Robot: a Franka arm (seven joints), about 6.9 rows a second.
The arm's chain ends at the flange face. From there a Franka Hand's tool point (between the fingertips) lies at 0.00 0.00 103.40 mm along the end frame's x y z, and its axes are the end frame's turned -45 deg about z.
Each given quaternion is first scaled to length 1.
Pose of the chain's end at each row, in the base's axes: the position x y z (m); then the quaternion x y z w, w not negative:
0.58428 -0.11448 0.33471 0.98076 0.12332 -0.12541 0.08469
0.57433 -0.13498 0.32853 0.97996 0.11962 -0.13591 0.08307
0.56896 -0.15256 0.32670 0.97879 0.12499 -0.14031 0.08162
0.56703 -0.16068 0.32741 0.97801 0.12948 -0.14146 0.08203
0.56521 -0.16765 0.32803 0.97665 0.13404 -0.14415 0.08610
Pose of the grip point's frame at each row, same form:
0.56100 -0.13486 0.23605 0.85891 0.48925 -0.14827 0.03025
0.54884 -0.15518 0.23038 0.85959 0.48553 -0.15735 0.02474
0.54267 -0.17271 0.22875 0.85645 0.49004 -0.16086 0.02171
0.54062 -0.18106 0.22954 0.85401 0.49389 -0.16208 0.02165
0.53848 -0.18904 0.23046 0.85101 0.49758 -0.16613 0.02438

